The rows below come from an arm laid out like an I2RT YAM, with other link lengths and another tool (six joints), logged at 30 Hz.
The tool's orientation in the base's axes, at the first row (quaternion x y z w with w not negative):
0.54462, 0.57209, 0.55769, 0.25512
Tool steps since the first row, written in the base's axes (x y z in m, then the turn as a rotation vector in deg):
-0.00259, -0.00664, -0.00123, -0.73, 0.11, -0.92
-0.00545, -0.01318, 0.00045, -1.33, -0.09, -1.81
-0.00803, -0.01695, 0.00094, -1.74, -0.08, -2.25
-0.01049, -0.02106, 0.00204, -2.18, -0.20, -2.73
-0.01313, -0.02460, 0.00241, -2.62, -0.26, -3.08
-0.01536, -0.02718, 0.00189, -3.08, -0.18, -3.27
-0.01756, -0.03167, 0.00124, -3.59, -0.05, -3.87
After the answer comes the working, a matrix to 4 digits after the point.
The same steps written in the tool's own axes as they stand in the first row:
-0.00570, -0.00057, -0.00442, 0.01, -1.11, -0.39
-0.01031, 0.00140, -0.00976, -0.28, -2.09, -0.78
-0.01287, 0.00179, -0.01356, -0.30, -2.63, -1.04
-0.01557, 0.00285, -0.01753, -0.44, -3.20, -1.36
-0.01794, 0.00306, -0.02127, -0.48, -3.65, -1.69
-0.01983, 0.00238, -0.02407, -0.34, -4.00, -2.02
-0.02350, 0.00201, -0.02751, -0.27, -4.75, -2.29

The tool's axes in the first row as the columns of a matrix, in the base's axes (rounded; the answer above uses it unrounded):
-0.2766, 0.3386, 0.8994
0.9077, -0.2153, 0.3602
0.3156, 0.9160, -0.2478

